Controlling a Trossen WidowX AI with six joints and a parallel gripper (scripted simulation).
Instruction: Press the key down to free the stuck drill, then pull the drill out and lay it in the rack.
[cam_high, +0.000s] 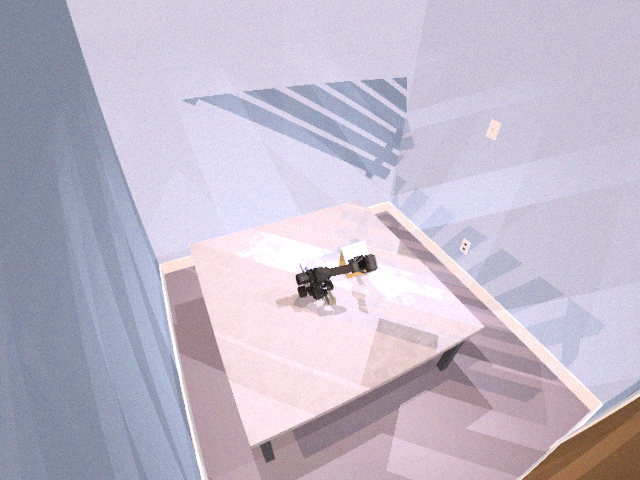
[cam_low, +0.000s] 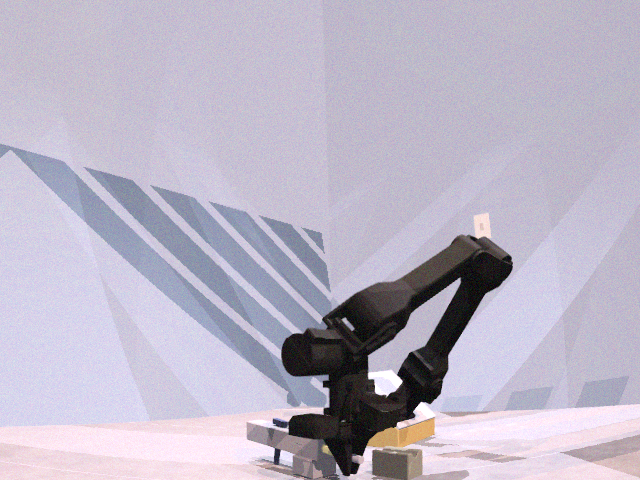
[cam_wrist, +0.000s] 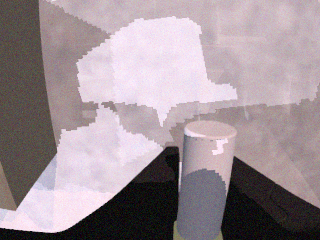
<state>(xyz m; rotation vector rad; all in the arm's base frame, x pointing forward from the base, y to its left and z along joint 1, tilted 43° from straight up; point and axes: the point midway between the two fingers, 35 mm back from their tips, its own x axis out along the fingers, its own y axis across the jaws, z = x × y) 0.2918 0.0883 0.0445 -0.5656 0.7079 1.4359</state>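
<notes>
Right now the drill is 4 cm to the right of my gripper tip, 3 cm above it and 1 cm behind it. Round my gripper tip: dark blue part 16 cm to the right, 4 cm above, 2 cm behind.
</notes>
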